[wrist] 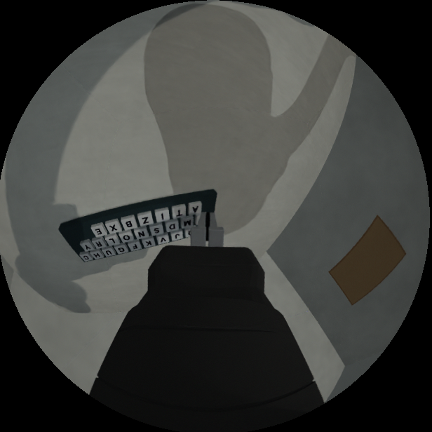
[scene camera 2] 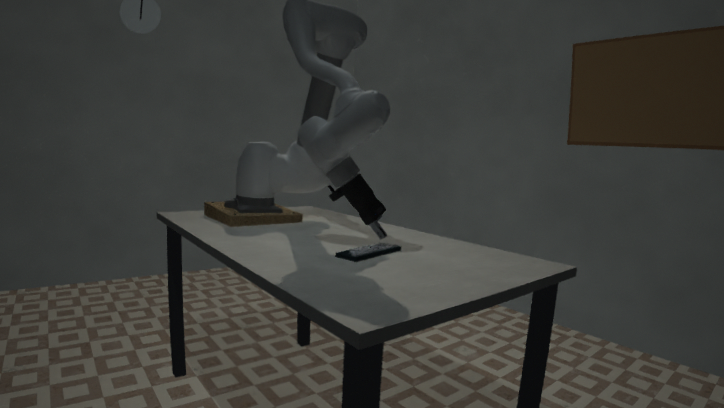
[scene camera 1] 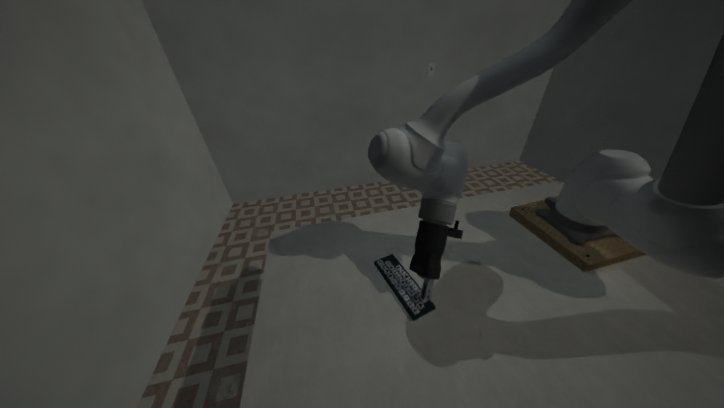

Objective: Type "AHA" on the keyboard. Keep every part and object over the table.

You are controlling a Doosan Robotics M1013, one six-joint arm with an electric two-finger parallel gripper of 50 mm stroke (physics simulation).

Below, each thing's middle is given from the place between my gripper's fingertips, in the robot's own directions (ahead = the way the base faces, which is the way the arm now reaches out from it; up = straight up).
The dark keyboard (scene camera 1: 408,292) lies 8 cm to the right of my hand, 4 cm ahead of it and 3 cm below it.
